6 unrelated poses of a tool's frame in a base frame.
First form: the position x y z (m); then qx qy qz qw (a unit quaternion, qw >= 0).
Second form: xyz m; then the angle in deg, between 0 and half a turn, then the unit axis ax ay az. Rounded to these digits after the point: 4 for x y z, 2 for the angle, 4 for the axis.
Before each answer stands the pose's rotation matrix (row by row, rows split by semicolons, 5 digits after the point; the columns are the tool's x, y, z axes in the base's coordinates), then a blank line. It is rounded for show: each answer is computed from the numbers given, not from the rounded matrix.
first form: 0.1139 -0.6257 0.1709 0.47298 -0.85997 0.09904 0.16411
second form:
-0.49872 -0.84600 -0.18857; -0.78099 0.53296 -0.32558; 0.37595 -0.01510 -0.92652

0.1139 -0.6257 0.1709 161.11 0.4795 -0.8718 0.1004
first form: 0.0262 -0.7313 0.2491 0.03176 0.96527 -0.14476 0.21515
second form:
-0.90540 0.12360 0.40616; -0.00098 0.95607 -0.29313; -0.42455 -0.26580 -0.86551

0.0262 -0.7313 0.2491 155.15 0.0325 0.9884 -0.1482
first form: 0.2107 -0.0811 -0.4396 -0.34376 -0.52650 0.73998 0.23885
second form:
-0.64956 0.00849 -0.76027; 0.71547 -0.33149 -0.61499; -0.25724 -0.94342 0.20925

0.2107 -0.0811 -0.4396 152.36 -0.3540 -0.5422 0.7620
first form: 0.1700 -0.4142 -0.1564 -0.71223 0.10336 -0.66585 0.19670
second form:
0.09192 0.11471 0.98914; -0.40918 -0.90125 0.14255; 0.90781 -0.41783 -0.03591

0.1700 -0.4142 -0.1564 157.31 -0.7264 0.1054 -0.6791
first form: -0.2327 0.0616 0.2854 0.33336 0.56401 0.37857 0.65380
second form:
0.07716 -0.11898 0.98989; 0.87105 0.49111 -0.00887; -0.48510 0.86293 0.14153

-0.2327 0.0616 0.2854 98.34 0.4406 0.7454 0.5003
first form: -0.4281 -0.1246 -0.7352 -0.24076 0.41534 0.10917 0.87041
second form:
0.63115 -0.39004 0.67046; -0.00995 0.86023 0.50980; -0.77560 -0.32843 0.53906

-0.4281 -0.1246 -0.7352 58.99 -0.4890 0.8436 0.2217
